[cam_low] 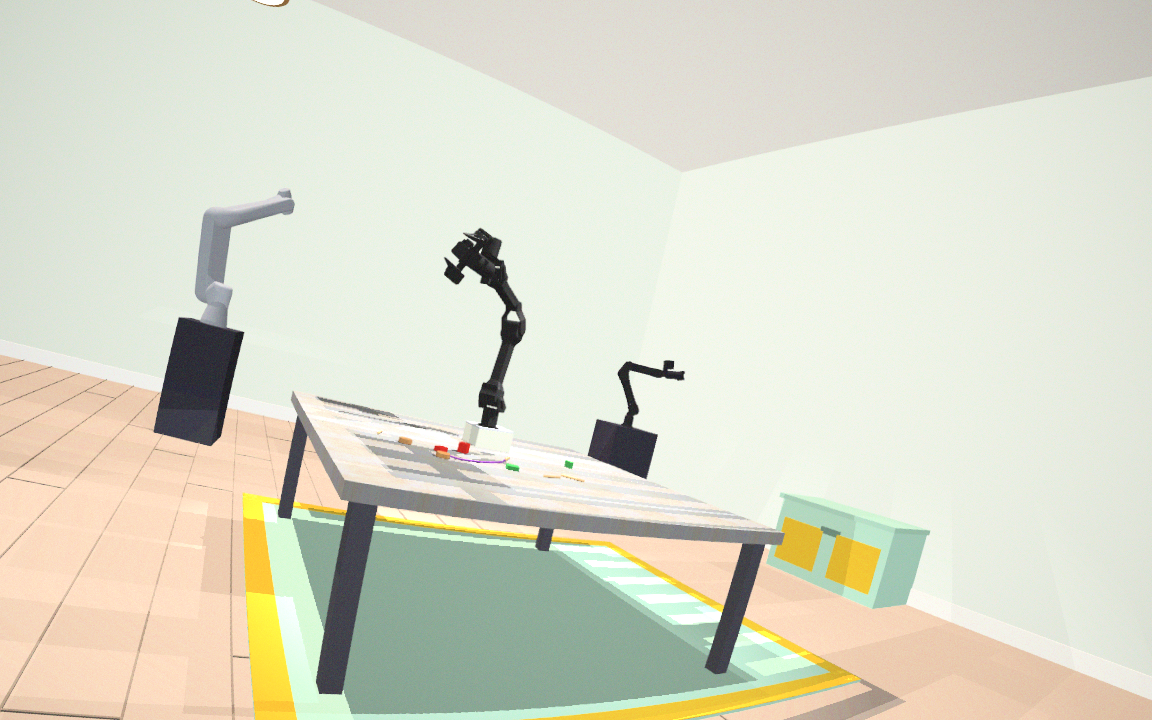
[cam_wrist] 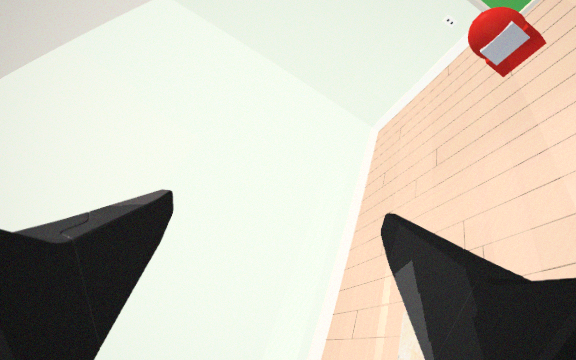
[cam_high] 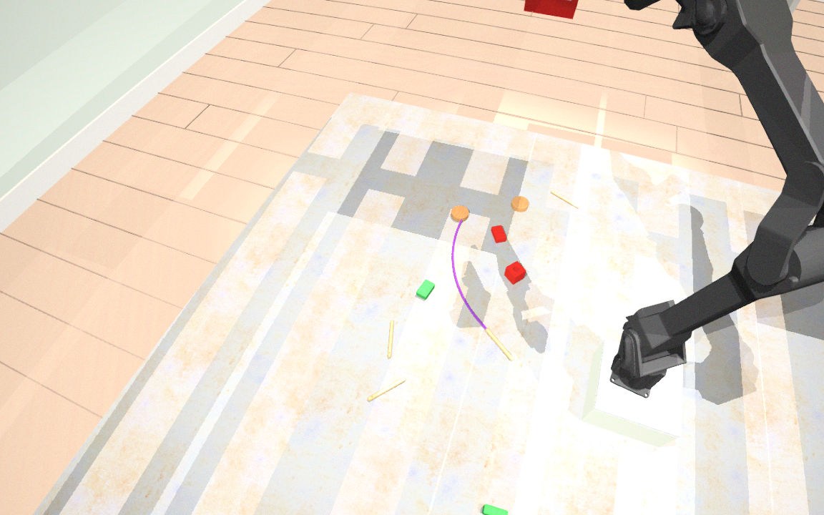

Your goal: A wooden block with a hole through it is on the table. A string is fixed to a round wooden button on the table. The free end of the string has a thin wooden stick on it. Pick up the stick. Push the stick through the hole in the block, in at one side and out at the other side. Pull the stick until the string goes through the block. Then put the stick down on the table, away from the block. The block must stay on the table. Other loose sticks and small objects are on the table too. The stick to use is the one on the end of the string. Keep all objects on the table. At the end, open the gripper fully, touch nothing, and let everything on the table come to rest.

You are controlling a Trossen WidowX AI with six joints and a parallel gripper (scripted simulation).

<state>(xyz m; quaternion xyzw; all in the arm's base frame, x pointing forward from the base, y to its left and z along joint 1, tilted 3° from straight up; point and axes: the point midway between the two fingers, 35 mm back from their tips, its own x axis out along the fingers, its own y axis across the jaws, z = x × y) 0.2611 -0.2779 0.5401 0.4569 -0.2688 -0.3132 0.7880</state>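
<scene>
My gripper tip is now 30 mm past the red wooden block, 190 mm to the right of it and 590 mm above it. The rest, counted from my gripper tip: round wooden button 30 mm ahead, 590 mm below; then flat red block 40 mm ahead, 110 mm to the left, 590 mm below; then green block 120 mm ahead, 310 mm to the left, 590 mm below.
</scene>
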